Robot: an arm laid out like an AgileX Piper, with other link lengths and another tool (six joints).
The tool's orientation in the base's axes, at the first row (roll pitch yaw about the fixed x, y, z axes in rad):
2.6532, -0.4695, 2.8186
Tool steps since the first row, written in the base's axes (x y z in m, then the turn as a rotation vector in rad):
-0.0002, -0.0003, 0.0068, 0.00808, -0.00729, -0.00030
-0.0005, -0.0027, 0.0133, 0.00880, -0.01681, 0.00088
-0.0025, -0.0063, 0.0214, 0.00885, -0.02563, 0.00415
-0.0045, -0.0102, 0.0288, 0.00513, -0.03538, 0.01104
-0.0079, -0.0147, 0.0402, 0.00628, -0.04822, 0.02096
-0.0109, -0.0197, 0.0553, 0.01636, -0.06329, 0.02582
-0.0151, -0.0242, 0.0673, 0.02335, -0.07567, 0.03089
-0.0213, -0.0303, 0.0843, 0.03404, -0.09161, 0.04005
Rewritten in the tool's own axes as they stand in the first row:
0.0032, 0.0025, -0.0055, -0.00903, -0.00185, -0.00579
0.0057, 0.0032, -0.0119, -0.01180, -0.00834, -0.01233
0.0100, 0.0029, -0.0199, -0.01286, -0.01374, -0.01996
0.0139, 0.0020, -0.0275, -0.00936, -0.02015, -0.03010
0.0207, 0.0017, -0.0382, -0.00948, -0.02534, -0.04552
0.0287, 0.0027, -0.0523, -0.02007, -0.03005, -0.06028
0.0364, 0.0023, -0.0634, -0.02719, -0.03410, -0.07296
0.0476, 0.0017, -0.0788, -0.03660, -0.03739, -0.09175

